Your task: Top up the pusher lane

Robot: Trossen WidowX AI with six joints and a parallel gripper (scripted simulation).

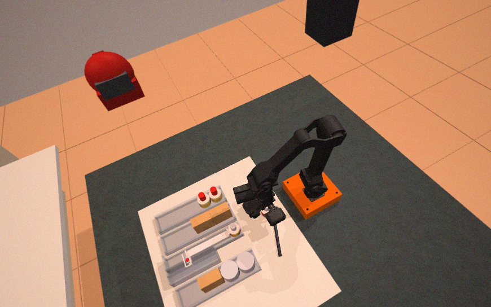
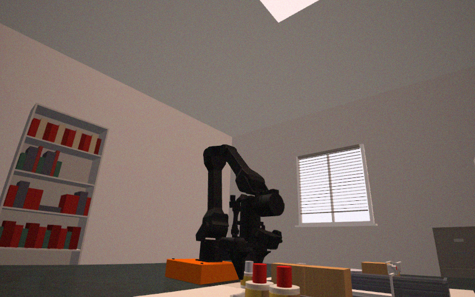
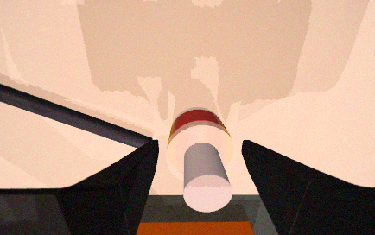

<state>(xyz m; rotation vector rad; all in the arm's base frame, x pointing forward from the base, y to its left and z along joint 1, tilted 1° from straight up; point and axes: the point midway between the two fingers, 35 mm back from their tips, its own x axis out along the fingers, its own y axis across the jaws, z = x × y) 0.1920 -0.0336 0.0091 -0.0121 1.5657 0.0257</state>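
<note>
Right now my gripper tip is 1 cm short of the dark bar, 11 cm to the right of it and 2 cm above it. From my gripper tip the other things lie so: red mark: 33 cm ahead, 5 cm to the left, 5 cm above.
</note>
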